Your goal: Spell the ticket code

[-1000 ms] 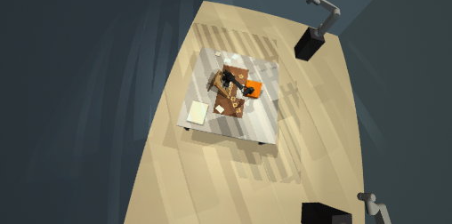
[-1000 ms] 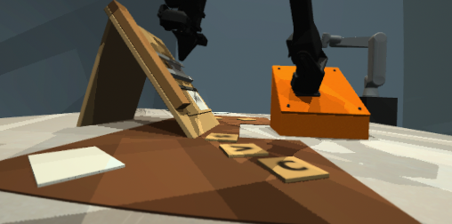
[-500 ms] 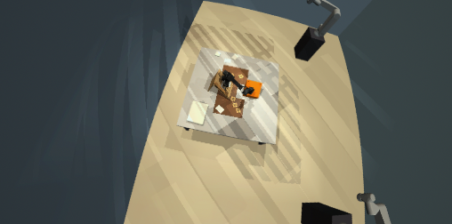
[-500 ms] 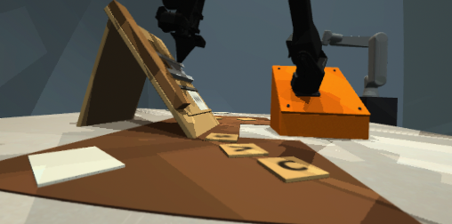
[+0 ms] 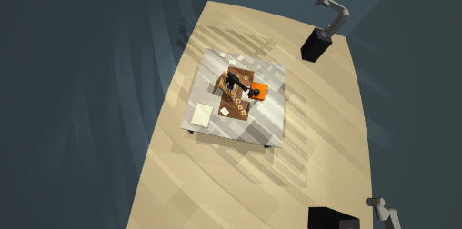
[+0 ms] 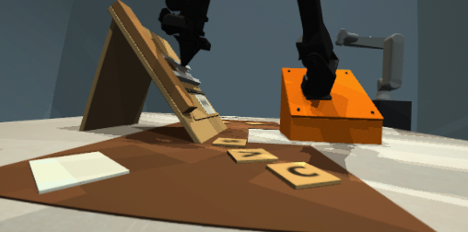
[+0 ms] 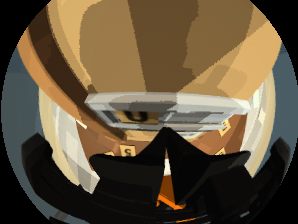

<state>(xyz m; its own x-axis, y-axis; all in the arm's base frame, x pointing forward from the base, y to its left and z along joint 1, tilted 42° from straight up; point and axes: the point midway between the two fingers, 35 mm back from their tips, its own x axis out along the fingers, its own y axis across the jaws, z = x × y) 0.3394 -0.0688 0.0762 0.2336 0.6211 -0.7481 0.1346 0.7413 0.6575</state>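
Right now my gripper tip is 3 cm to the right of the u tile, 2 cm short of it and 1 cm above it. Round my gripper tip: tan tile marked v (22 cm to the left, 18 cm behind, 17 cm below); brown mat (17 cm below, 15 cm behind, 1 cm to the right); e tile (23 cm to the right, 17 cm below, 8 cm behind).
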